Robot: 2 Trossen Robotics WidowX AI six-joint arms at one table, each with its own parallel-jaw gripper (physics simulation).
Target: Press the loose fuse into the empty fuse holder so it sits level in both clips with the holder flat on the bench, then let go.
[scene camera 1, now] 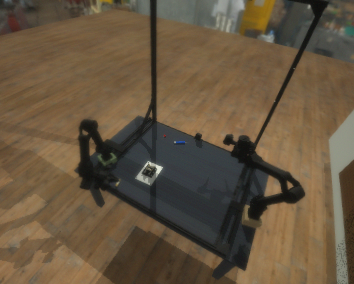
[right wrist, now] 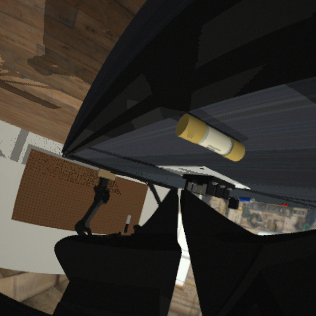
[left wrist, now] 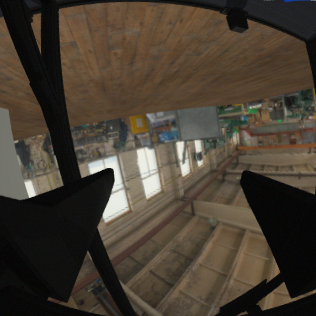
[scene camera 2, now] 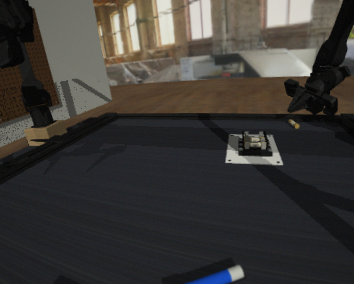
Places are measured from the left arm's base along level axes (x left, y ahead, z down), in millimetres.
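Pixels of known places: left gripper, fingertip midpoint: (scene camera 1: pixel 237 136) (left wrist: pixel 178 175); right gripper, fingertip midpoint: (scene camera 1: pixel 119 180) (right wrist: pixel 177 194) (scene camera 2: pixel 288 111); left arm's base, origin of the base link: (scene camera 1: pixel 253 214) (right wrist: pixel 104 177) (scene camera 2: pixel 44 124); right arm's base, origin of the base link: (scene camera 1: pixel 106 156).
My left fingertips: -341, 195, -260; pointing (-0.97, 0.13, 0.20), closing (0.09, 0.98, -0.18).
Observation:
Ahead of a thing's pixels: the offset from my left fingertips to its middle, as dx, dy, dz. "spot": to the spot under its first point.
The loose fuse @(+376, +670, +316) (scene camera 2: pixel 294 124) (right wrist: pixel 211 138), a pale cylinder with brass-coloured end caps, lies on the bench. The black fuse holder (scene camera 1: pixel 149 170) (scene camera 2: pixel 255 145) (right wrist: pixel 207 188) with upright metal clips sits on a white plate (scene camera 1: pixel 142 177) (scene camera 2: pixel 233 158) (right wrist: pixel 220 174). My right gripper (scene camera 2: pixel 291 109) (right wrist: pixel 177 194) is shut with its fingertips together and nothing between them; the fuse lies apart from the tips, near the bench edge. My left gripper (left wrist: pixel 178 175) is open and empty, raised at the right side of the bench in scene camera 1, far from fuse and holder.
A blue, white-ended tool @(-143, +369, +316) (scene camera 1: pixel 180 143) (scene camera 2: pixel 215 278), a small red thing @(-164, +537, +320) (scene camera 1: pixel 165 136) and a small black block @(spot: -223, +259, +283) (scene camera 1: pixel 198 136) (left wrist: pixel 237 21) are at the bench's far edge in scene camera 1. Tall black frame posts (scene camera 1: pixel 153 60) stand at the bench.

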